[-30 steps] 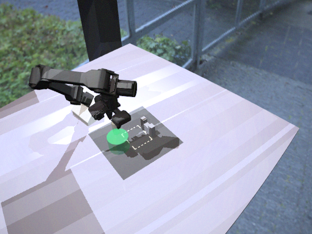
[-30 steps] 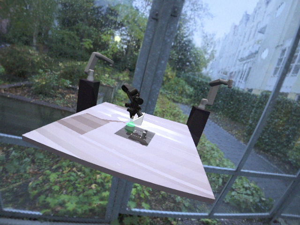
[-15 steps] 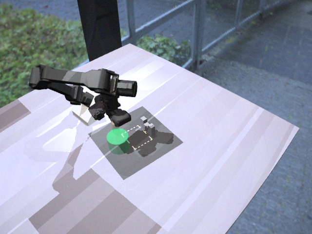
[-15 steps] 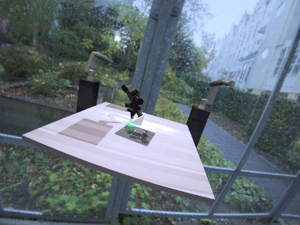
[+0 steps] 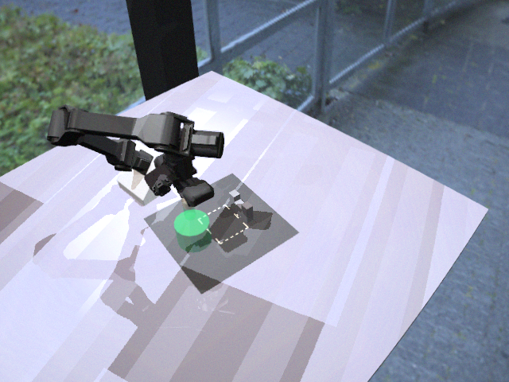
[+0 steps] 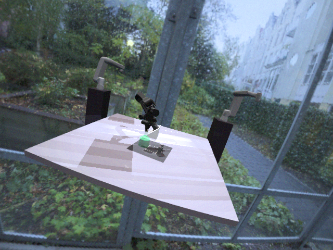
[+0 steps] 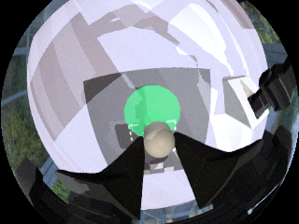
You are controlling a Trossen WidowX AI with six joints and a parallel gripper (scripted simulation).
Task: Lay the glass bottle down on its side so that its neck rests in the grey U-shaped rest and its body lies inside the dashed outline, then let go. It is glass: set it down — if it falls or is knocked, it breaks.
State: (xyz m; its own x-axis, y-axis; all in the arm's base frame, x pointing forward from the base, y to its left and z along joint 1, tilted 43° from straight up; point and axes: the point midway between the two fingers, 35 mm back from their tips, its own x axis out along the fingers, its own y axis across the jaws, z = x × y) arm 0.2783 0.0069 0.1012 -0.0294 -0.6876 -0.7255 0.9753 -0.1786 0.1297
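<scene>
My gripper tip is now 2 cm short of the mat, 8 cm to the right of it and 14 cm above it. Also, from my gripper tip: glass bottle (5 cm below).
</scene>
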